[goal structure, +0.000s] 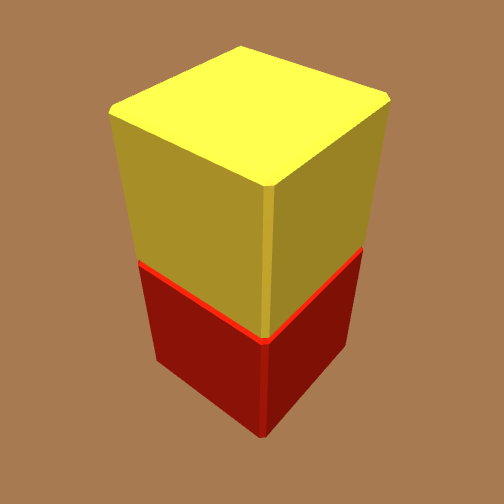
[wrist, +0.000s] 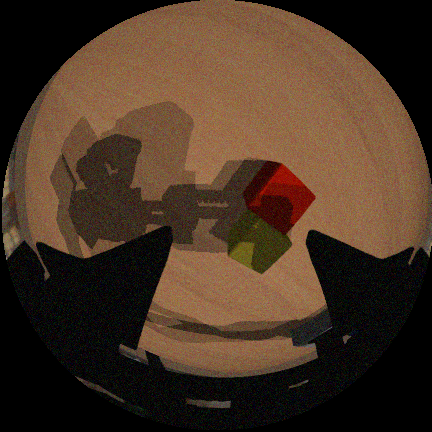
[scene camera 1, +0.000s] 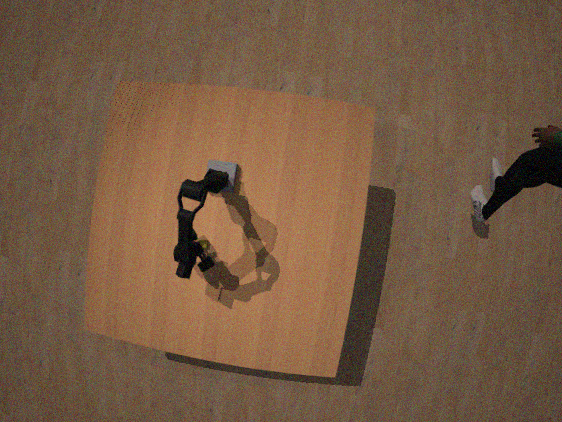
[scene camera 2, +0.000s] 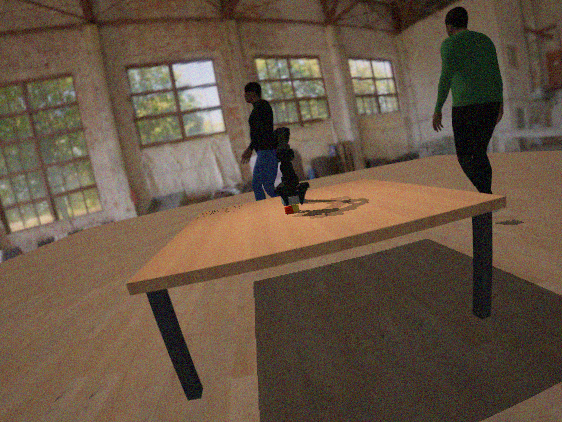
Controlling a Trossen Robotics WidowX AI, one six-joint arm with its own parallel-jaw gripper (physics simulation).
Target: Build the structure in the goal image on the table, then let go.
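Places are measured from the arm's base along level axes (x down, y right, z back), in centimetres.
Pixels of known places: gripper, between the fingertips: point(wrist: 243, 235) point(scene camera 1: 202, 248) point(scene camera 2: 294, 205); arm's base, origin of its link: point(wrist: 326, 333) point(scene camera 1: 220, 179) point(scene camera 2: 292, 195).
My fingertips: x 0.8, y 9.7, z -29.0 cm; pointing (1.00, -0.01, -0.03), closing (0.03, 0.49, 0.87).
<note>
For each thing: its top centre in the pictures, then the offset to it from my fingertips. Level surfaces: height alone.
- red cube, centre of its top: point(wrist: 284, 201) point(scene camera 2: 288, 206) dx +0.2, dy +3.0, dz +0.9 cm
- yellow cube, centre of its top: point(wrist: 260, 250) point(scene camera 2: 294, 204) dx +0.2, dy -0.4, dz +1.7 cm
- wooden table, height of its surface: dx +3.5 cm
A red cube point(scene camera 2: 289, 210) point(wrist: 291, 187) and a yellow cube point(scene camera 2: 296, 208) point(wrist: 265, 245) sit side by side on the table, very close together; whether they touch is hard to tell. The yellow cube point(scene camera 1: 204, 245) also shows in scene camera 1, partly shaded beside the arm; the red cube cannot be made out there. My gripper point(scene camera 1: 200, 253) point(scene camera 2: 294, 196) point(wrist: 243, 235) is open and above the cubes, with nothing held. In the wrist view the yellow cube lies between the fingertip lines and the red cube lies farther out, towards the right finger. Shadow covers part of both cubes.
The wooden table point(scene camera 1: 300, 150) point(scene camera 2: 225, 240) bears the arm's grey base point(scene camera 1: 231, 172) point(wrist: 312, 331). The black arm bends out from it, and its shadows fall across the table. A person in green point(scene camera 2: 472, 70) and a person in black point(scene camera 2: 261, 125) stand beyond the table.
</note>
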